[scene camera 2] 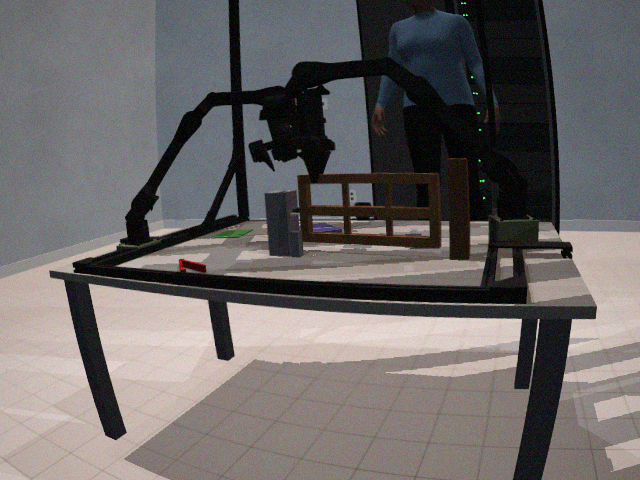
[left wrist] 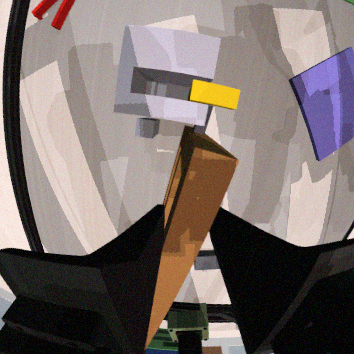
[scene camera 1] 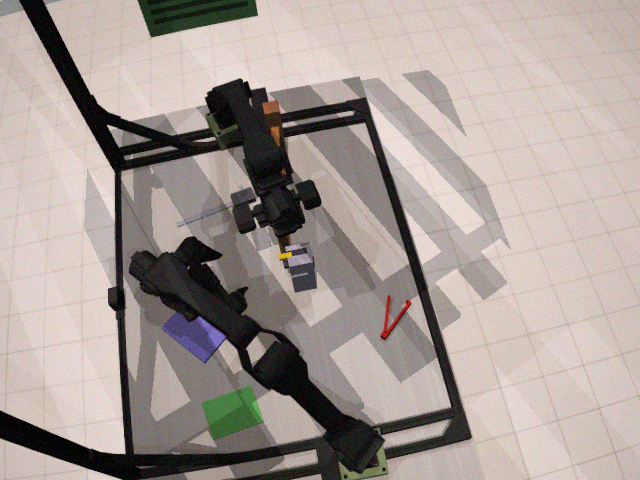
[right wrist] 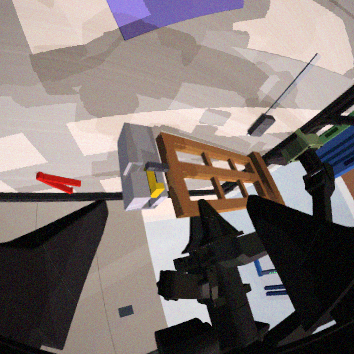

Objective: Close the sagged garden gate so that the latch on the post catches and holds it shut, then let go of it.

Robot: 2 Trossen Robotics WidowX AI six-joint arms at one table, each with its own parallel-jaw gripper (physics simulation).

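Pixels of known places: left gripper, fingertip midpoint: (scene camera 2: 316, 183) (left wrist: 185, 210) (right wrist: 196, 202); right gripper, fingertip midpoint: (scene camera 2: 291, 165) (scene camera 1: 233, 272) (right wrist: 178, 204); left arm's base at its link origin: (scene camera 2: 513, 217) (left wrist: 188, 334) (scene camera 1: 227, 118) (right wrist: 305, 153); right arm's base at its link origin: (scene camera 2: 138, 242) (scene camera 1: 361, 454).
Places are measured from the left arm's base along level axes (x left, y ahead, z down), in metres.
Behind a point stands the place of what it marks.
Observation:
The brown gate (scene camera 2: 367, 178) @(x 0.027, y 0.332, z -0.097 m) (left wrist: 205, 200) @(x -0.039, y 0.462, z -0.109 m) (right wrist: 172, 172) @(x -0.054, y 0.480, z -0.043 m) stands upright between the brown hinge post (scene camera 2: 458, 206) @(x 0.107, y 0.153, z -0.043 m) and the grey latch post (scene camera 1: 303, 279) @(x -0.035, y 0.551, z 0.001 m) (scene camera 2: 279, 222) @(x 0.002, y 0.528, z -0.011 m) (left wrist: 170, 50) @(x -0.031, y 0.538, z -0.076 m) (right wrist: 135, 145) @(x -0.056, y 0.529, z 0.013 m). The gate's dark bar reaches the latch post beside the yellow latch piece (scene camera 1: 285, 256) @(x -0.055, y 0.514, z -0.072 m) (left wrist: 215, 94) @(x -0.055, y 0.511, z -0.072 m) (right wrist: 156, 184) @(x -0.069, y 0.511, z -0.066 m); whether it is caught I cannot tell. My left gripper (scene camera 2: 314, 178) @(x -0.029, y 0.446, z -0.089 m) (left wrist: 185, 210) @(x -0.029, y 0.446, z -0.089 m) is shut on the gate's top at its free end. My right gripper (scene camera 1: 232, 272) @(x -0.176, y 0.524, z -0.129 m) (right wrist: 178, 204) @(x -0.176, y 0.524, z -0.129 m) is open and empty, raised at the left of the latch post in scene camera 1.
In scene camera 1, a purple sheet (scene camera 1: 193, 335) @(x -0.324, y 0.532, z 0.055 m) lies under my right gripper, a green sheet (scene camera 1: 232, 413) @(x -0.317, y 0.744, z 0.061 m) lies lower down, and a red V-shaped piece (scene camera 1: 398, 318) @(x 0.121, y 0.727, z 0.049 m) lies at the right. A thin rod (scene camera 1: 204, 215) @(x -0.173, y 0.229, z 0.060 m) lies left of the gate. A black frame (scene camera 1: 396, 206) @(x 0.276, y 0.460, z 0.048 m) borders the table.

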